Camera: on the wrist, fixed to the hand. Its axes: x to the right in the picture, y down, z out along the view.
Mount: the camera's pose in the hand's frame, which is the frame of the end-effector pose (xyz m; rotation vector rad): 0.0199 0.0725 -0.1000 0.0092 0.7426 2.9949
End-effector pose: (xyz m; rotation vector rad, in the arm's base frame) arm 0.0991 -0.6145 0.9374 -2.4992 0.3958 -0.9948
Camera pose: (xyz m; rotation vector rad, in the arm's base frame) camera 0.0352 -0.7133 0.9799 0.5243 2.4305 -0.0607
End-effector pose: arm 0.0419 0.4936 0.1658 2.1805 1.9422 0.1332
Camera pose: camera 0.0935 0.5160 0.2775 -1.8178 1.8837 -0.7916
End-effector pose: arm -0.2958 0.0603 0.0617 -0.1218 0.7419 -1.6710
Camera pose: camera -0.2862 0.0784 -0.0617 1.1077 0.4660 1.2692
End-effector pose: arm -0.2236 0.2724 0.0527 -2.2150 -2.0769 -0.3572
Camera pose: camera -0.1618 0.2644 0.1612 -1.7444 1.8584 -0.3607
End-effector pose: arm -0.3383 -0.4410 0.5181 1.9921 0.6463 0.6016
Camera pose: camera -0.3731 -0.3973 0.6300 -0.5876 1.7787 -1.7344
